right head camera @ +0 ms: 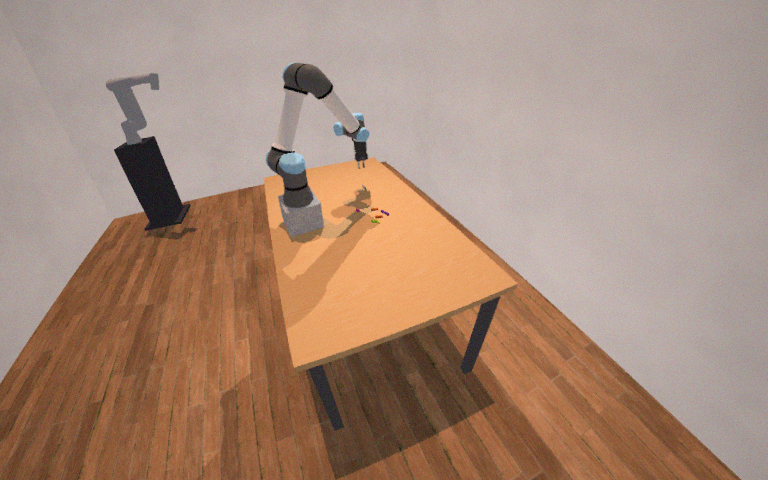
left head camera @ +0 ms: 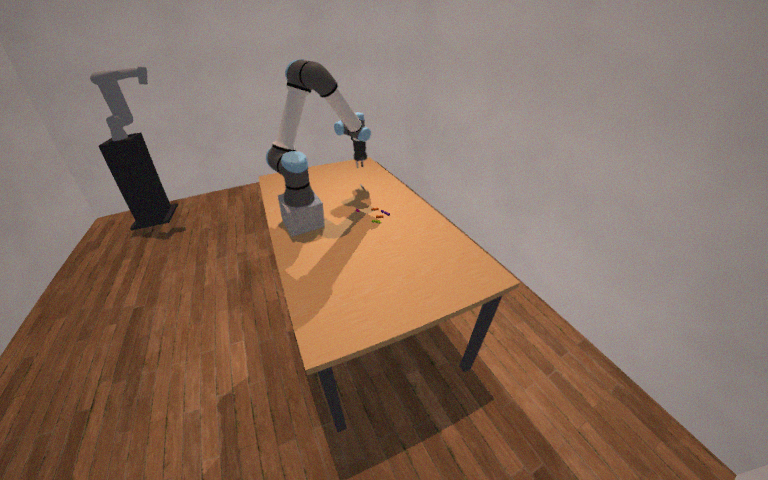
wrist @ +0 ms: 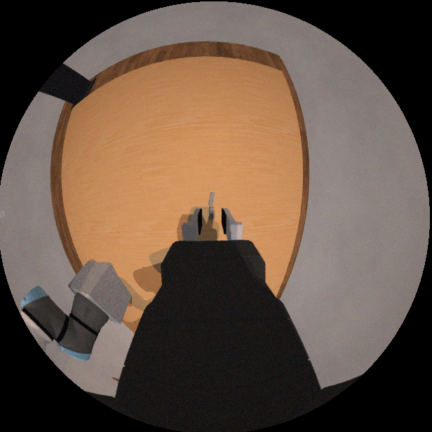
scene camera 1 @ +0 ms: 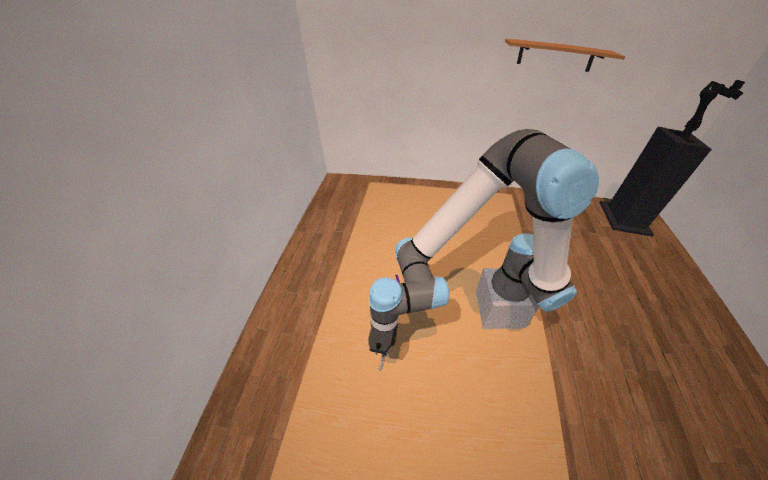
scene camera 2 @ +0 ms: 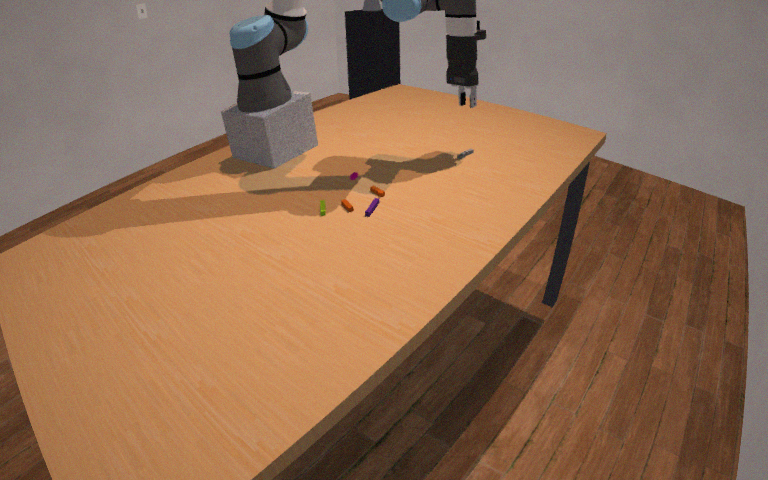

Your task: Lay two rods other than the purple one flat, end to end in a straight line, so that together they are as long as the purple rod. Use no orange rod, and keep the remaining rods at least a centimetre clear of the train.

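Pixels of known places: gripper, fingertip midpoint: [right head camera: 361,167] [left head camera: 360,167] [scene camera 2: 467,106]; arm's base, origin of the base link: [right head camera: 298,199] [left head camera: 299,198] [scene camera 1: 510,285] [scene camera 2: 264,101].
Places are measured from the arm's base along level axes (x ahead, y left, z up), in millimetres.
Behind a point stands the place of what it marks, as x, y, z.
Observation:
Two grey rods [wrist: 211,199] [wrist: 211,213] lie flat on the table, nearly end to end with a slight bend; any small gap is too small to tell. In scene camera 2 they show as one grey strip [scene camera 2: 465,153] {431, 326, -147}. My gripper [left head camera: 359,164] {420, 342, -19} [right head camera: 360,165] {420, 342, -19} [scene camera 2: 467,97] {420, 342, -19} [wrist: 211,215] is partly open and empty, well above the table near them. The purple rod [left head camera: 385,212] {448, -42, -147} [right head camera: 385,212] {449, -45, -146} [scene camera 2: 372,207] {455, -43, -146} lies well away, near two orange rods [scene camera 2: 347,204] {408, -70, -145} [scene camera 2: 377,190] {411, 16, -145}. A lime rod [left head camera: 376,221] {370, -110, -149} [scene camera 2: 322,207] {377, -113, -145} and a small magenta piece [left head camera: 357,210] {308, 34, -148} [scene camera 2: 353,176] {314, 32, -147} are also there.
The arm's grey base block [left head camera: 301,215] {-8, -90, -45} [scene camera 2: 272,130] {101, -46, -52} [wrist: 102,290] stands on the table [left head camera: 396,271] {320, -501, -155} [scene camera 2: 226,316] {510, -426, -155}. A black pedestal [left head camera: 138,181] [scene camera 1: 654,181] with another arm stands off the table. A wall shelf [scene camera 1: 563,48] is high at the back.

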